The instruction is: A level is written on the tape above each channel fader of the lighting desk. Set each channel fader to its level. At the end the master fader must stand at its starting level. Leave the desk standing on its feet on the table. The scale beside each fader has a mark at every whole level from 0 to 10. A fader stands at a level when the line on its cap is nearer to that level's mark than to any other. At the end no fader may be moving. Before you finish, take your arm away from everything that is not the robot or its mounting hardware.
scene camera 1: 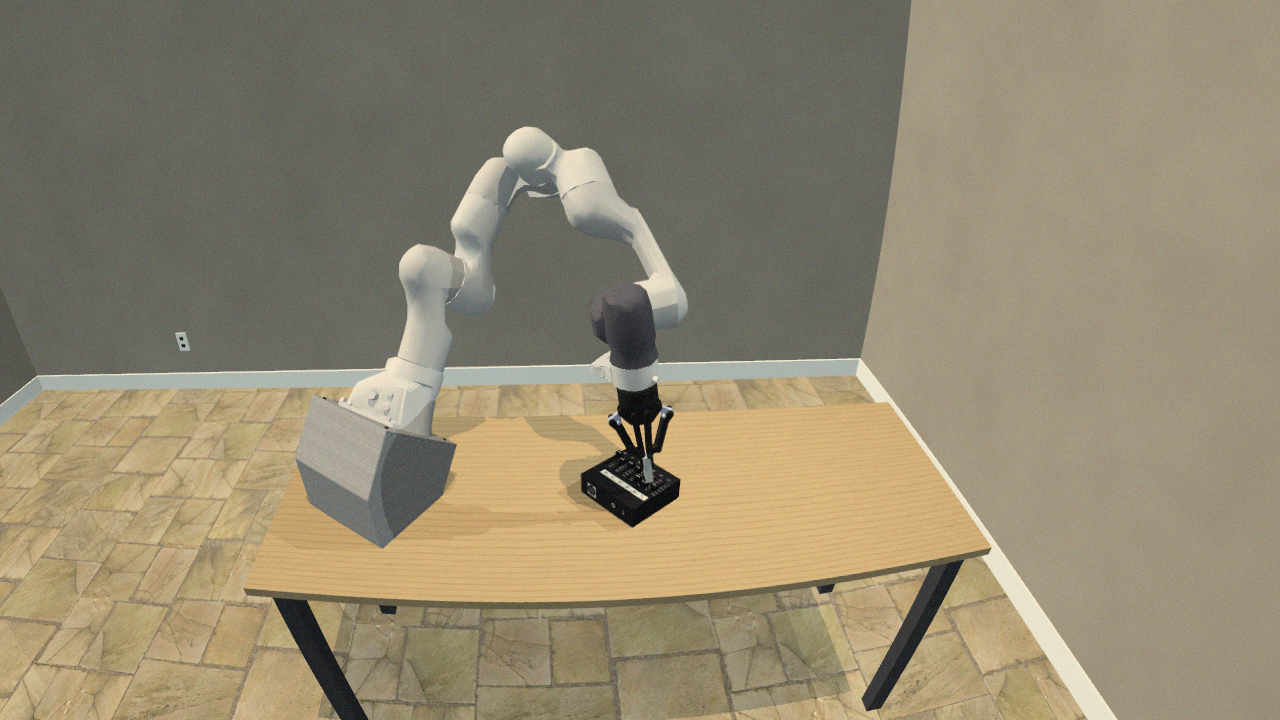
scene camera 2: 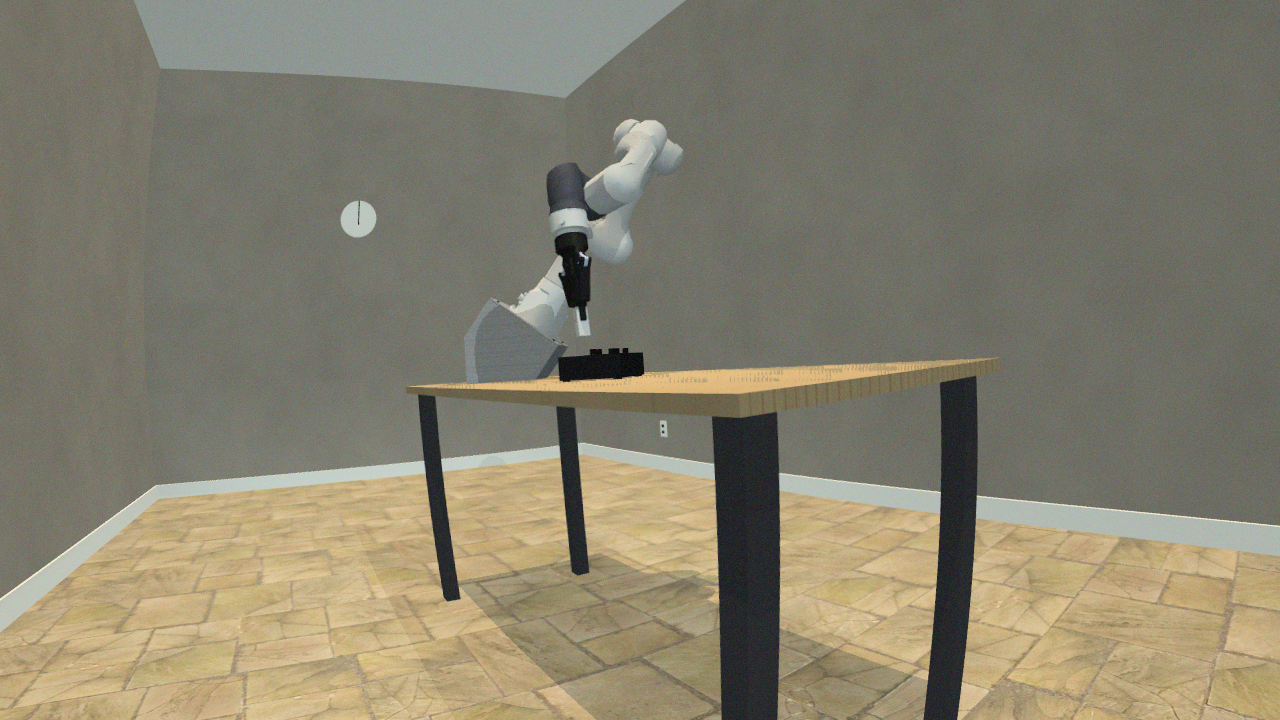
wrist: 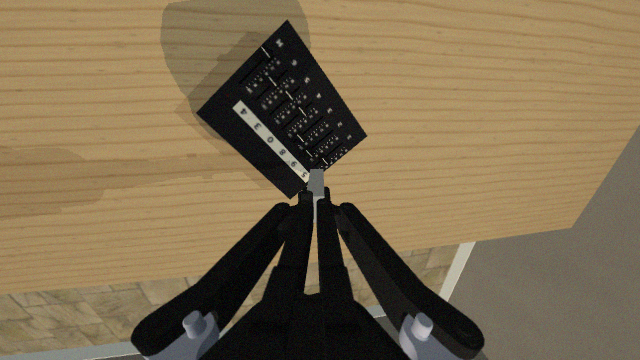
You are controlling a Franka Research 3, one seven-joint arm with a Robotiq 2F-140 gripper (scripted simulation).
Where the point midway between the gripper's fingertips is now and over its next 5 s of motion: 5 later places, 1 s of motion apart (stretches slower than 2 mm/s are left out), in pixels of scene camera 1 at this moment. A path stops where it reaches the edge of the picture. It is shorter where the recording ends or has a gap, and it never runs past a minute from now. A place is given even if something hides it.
My gripper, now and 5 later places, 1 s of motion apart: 648,478; 648,481; 645,486; 646,488; 647,491; 650,489
